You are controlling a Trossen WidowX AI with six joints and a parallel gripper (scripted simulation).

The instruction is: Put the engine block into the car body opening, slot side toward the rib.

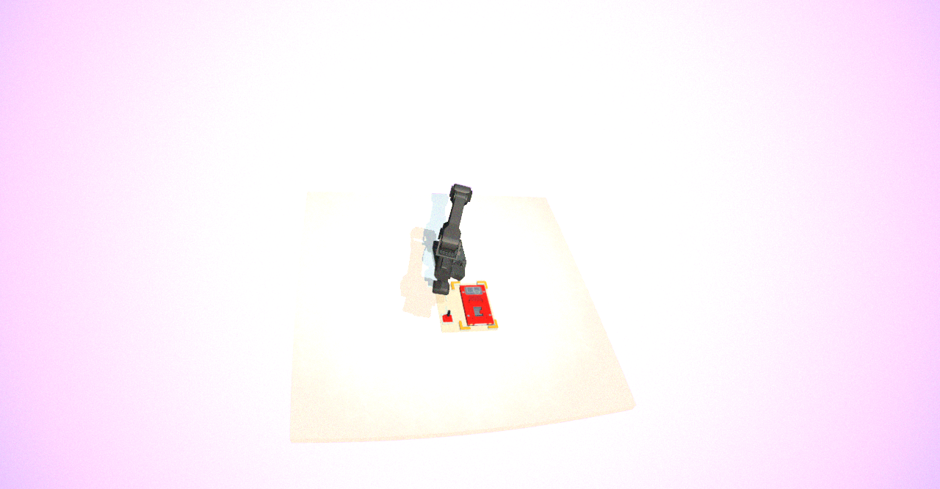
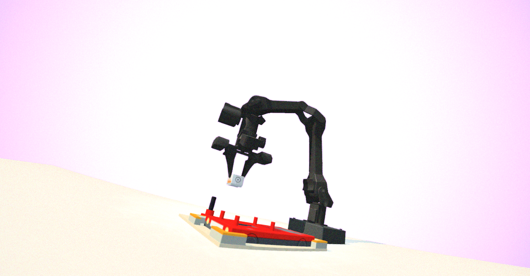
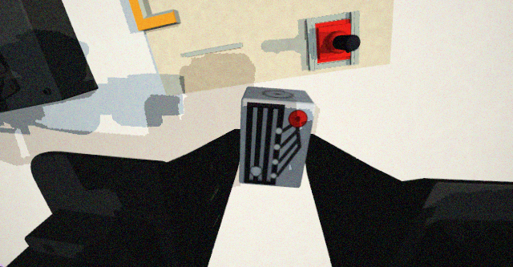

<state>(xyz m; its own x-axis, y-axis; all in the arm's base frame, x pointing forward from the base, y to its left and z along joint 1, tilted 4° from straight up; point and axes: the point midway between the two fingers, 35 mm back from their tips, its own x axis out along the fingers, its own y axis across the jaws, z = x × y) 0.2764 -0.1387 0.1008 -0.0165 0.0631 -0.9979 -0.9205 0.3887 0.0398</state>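
Now: gripper tip 130 mm to the right of the beige base plate, 110 mm above it and 40 mm short of it. Round my gripper tip: engine block (10 mm below); then black peg (90 mm below, 70 mm ahead, 20 mm to the left).
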